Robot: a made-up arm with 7 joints.
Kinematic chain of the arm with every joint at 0, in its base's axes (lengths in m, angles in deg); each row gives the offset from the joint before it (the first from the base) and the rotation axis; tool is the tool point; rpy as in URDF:
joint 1: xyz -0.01 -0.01 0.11 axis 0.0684 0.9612 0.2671
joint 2: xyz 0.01 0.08 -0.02 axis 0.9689 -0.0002 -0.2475
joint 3: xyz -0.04 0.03 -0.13 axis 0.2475 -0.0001 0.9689
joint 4: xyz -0.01 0.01 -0.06 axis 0.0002 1 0
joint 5: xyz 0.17 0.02 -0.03 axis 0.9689 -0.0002 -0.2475
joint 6: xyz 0.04 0.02 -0.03 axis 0.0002 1 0
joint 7: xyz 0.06 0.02 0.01 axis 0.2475 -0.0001 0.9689
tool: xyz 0.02 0.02 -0.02 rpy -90 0 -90
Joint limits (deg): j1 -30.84..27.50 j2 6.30..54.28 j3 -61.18..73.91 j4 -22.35..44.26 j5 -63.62..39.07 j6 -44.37..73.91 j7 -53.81..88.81
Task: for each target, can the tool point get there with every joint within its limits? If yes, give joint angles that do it. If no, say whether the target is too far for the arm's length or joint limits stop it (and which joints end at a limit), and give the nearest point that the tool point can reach.
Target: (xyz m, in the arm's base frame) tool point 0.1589 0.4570 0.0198
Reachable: yes | joints 7.60 50.19 32.03 9.01 -25.49 26.01 20.29
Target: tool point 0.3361 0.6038 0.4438
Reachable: no: too far | nearest point 0.2027 0.4252 0.2316 | short by 0.308 m
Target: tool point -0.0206 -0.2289 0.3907
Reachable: no: joint limits stop it (at a limit: joint 1, joint 2, joint 3, joint 4, joint 5, joint 6) | nearest point 0.1366 -0.1000 0.1003 | short by 0.354 m
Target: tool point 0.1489 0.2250 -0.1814
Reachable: yes | joints 9.93 13.15 -7.21 -4.49 1.97 59.72 75.86
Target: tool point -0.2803 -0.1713 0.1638
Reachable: no: joint limits stop it (at a limit: joint 1, joint 2, joint 3, joint 4, joint 5, joint 6, joint 7) | nearest point -0.0527 -0.1243 -0.1077 | short by 0.357 m
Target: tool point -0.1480 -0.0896 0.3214
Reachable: no: joint limits stop it (at a limit: joint 1, joint 2, joint 3, joint 4, joint 5, joint 6) | nearest point -0.0094 0.2348 0.2856 | short by 0.355 m
